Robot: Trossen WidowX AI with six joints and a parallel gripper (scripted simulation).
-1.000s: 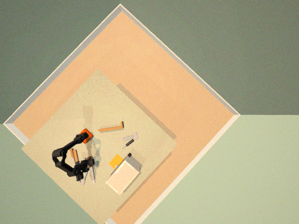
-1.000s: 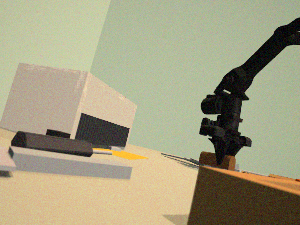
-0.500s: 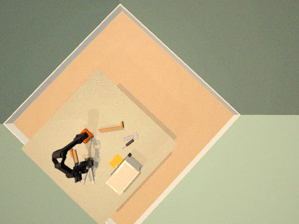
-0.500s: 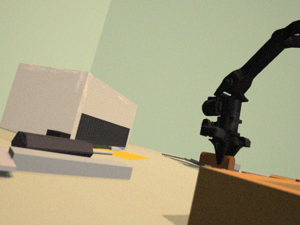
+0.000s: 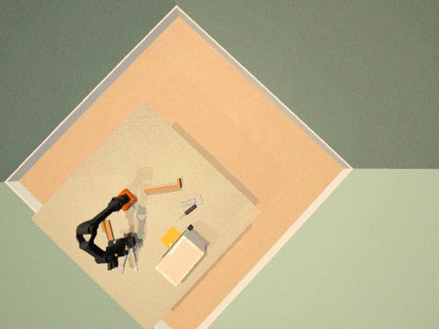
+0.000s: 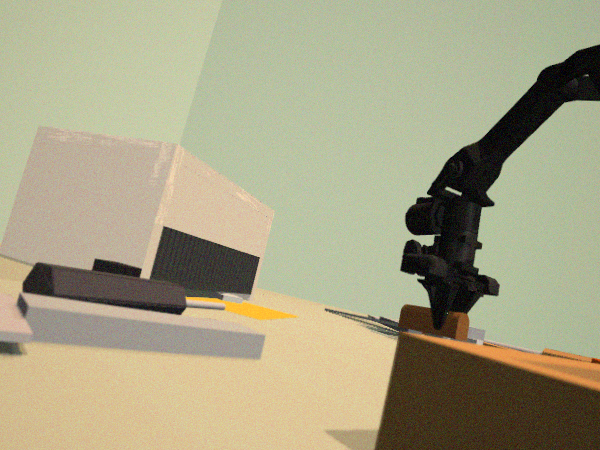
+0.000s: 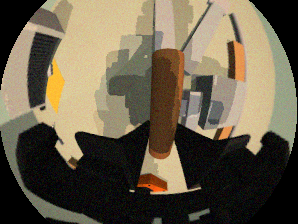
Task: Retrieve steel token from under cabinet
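Now: gripper tip 70 mm past the orange stick, 130 mm to the left of it and 20 mm above it. From my gripper tip the other things lie so: token (250 mm ahead, 220 mm to the left, 20 mm below); then dark screwdriver (130 mm ahead, 470 mm to the left, 10 mm below).
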